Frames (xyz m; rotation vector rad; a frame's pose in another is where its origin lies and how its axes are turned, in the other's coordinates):
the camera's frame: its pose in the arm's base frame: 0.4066 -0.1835 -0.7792 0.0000 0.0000 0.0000
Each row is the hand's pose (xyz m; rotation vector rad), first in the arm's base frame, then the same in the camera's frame.
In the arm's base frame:
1: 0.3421 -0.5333 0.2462 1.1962 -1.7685 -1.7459
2: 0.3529 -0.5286 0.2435 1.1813 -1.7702 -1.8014
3: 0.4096 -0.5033 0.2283 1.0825 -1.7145 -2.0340
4: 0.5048 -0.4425 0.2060 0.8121 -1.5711 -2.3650
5: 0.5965 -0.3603 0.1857 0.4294 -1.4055 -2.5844
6: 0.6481 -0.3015 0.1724 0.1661 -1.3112 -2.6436
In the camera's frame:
1: -0.0645 -0.3498 1.0254 1.1962 -1.7685 -1.7459
2: -0.0537 -0.3451 1.0227 1.1813 -1.7702 -1.8014
3: 0.0030 -0.3198 1.0075 1.0825 -1.7145 -2.0340
4: 0.0982 -0.2590 0.9852 0.8121 -1.5711 -2.3650
5: 0.1899 -0.1768 0.9649 0.4294 -1.4055 -2.5844
6: 0.2415 -0.1180 0.9516 0.1661 -1.3112 -2.6436

